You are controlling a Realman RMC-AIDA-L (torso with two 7-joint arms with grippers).
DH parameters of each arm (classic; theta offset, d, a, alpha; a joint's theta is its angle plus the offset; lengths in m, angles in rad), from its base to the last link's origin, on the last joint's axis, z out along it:
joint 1: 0 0.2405 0 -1.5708
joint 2: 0 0 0 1.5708
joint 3: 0 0.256 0 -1.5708
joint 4: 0 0 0 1.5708
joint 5: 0 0.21 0 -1.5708
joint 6: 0 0 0 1.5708
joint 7: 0 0.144 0 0
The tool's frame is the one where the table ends.
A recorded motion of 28 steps. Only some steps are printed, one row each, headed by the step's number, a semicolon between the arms.
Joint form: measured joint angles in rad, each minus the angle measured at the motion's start. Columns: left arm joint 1, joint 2, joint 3, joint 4, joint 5, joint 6, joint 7; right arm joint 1, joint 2, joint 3, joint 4, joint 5, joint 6, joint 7.
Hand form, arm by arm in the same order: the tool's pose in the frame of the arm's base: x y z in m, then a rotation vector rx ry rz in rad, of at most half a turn. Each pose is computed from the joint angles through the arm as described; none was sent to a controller.
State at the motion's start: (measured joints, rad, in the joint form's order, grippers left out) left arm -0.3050 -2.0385 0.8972 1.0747 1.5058 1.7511 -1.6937; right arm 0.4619 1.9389 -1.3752 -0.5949 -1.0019 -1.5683 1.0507
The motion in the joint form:
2: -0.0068 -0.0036 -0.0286 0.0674 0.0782 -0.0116 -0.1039; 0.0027 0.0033 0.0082 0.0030 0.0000 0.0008 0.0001
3: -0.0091 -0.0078 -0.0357 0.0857 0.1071 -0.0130 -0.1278; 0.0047 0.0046 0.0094 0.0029 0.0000 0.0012 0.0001
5: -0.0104 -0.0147 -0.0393 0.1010 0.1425 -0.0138 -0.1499; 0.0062 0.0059 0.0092 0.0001 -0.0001 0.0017 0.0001
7: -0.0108 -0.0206 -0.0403 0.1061 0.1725 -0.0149 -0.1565; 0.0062 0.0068 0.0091 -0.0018 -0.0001 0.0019 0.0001
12: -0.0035 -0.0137 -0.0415 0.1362 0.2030 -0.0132 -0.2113; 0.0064 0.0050 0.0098 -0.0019 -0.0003 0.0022 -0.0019
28: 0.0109 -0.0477 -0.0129 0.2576 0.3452 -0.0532 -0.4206; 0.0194 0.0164 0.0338 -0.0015 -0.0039 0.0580 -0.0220
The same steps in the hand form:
2: -0.2166 0.3011 0.0887 -2.6569 -0.6199 -1.0104; 0.2053 0.3295 0.0235 -2.5490 0.1247 1.2525
3: -0.2167 0.3017 0.0885 -2.6617 -0.6435 -0.9779; 0.2045 0.3300 0.0233 -2.5481 0.1229 1.2548
5: -0.2175 0.3017 0.0860 -2.6708 -0.6741 -0.9398; 0.2032 0.3303 0.0230 -2.5485 0.1180 1.2569
7: -0.2194 0.3014 0.0826 -2.6792 -0.6942 -0.9070; 0.2026 0.3303 0.0229 -2.5484 0.1158 1.2583
12: -0.2222 0.3001 0.0862 -2.6793 -0.7538 -0.8549; 0.2030 0.3306 0.0236 -2.5476 0.1122 1.2550
28: -0.2208 0.3008 0.0783 -2.6394 -0.9865 -0.6814; 0.2014 0.3413 0.0225 -2.5005 0.1118 1.2153

